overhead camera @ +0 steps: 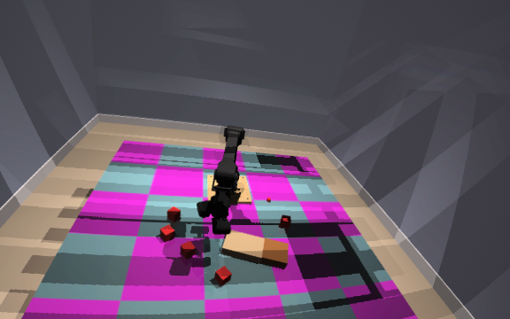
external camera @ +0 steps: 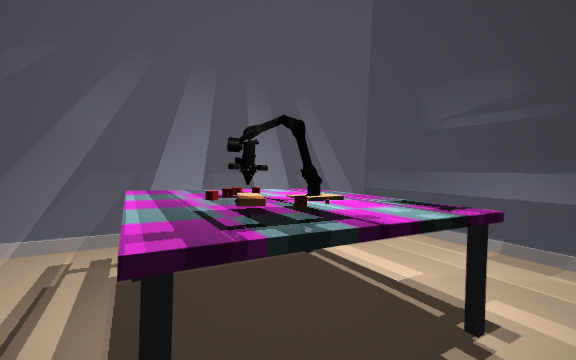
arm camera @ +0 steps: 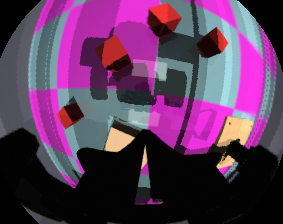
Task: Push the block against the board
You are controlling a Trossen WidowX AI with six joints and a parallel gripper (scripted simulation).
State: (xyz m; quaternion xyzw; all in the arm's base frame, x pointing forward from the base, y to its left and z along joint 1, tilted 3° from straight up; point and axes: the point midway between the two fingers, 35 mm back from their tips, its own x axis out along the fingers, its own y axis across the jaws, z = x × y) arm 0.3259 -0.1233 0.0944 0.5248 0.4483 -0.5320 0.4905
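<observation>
My gripper tip is now 50 mm short of the tan board, 100 mm to the right of it and 50 mm above it. Also, from my gripper tip: square block 110 mm ahead, 220 mm to the left, 50 mm below.
</observation>
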